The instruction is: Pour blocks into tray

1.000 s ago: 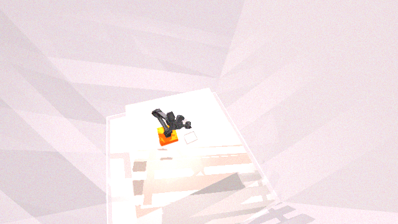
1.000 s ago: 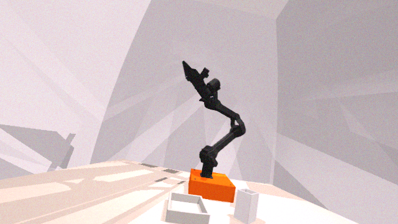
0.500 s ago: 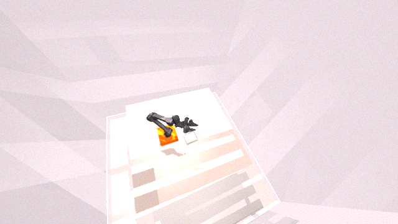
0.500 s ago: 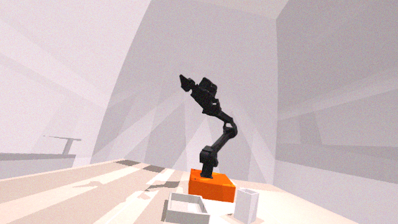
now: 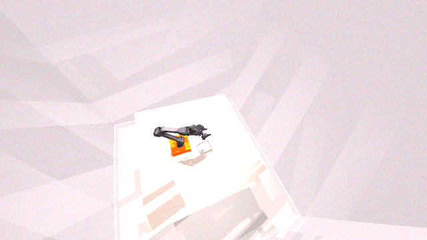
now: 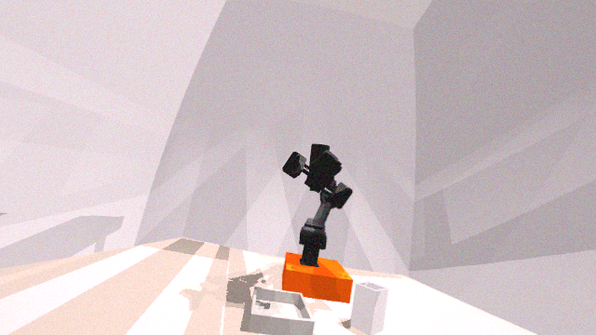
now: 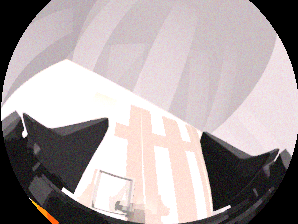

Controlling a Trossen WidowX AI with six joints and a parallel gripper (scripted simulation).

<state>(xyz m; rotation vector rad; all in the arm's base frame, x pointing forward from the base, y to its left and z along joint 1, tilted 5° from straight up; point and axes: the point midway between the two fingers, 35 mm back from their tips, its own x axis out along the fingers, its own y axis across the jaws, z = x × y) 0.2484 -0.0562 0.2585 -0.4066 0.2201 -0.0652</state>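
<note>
The tan block lies 27 cm below my gripper tip, 17 cm to the left of it and 4 cm behind it. Also, from my gripper tip: blue block (28 cm below, 18 cm to the left, 5 cm behind); then purple block (29 cm below, 17 cm to the left, 5 cm behind); then square cup (28 cm below, 18 cm to the left, 5 cm behind).
</note>
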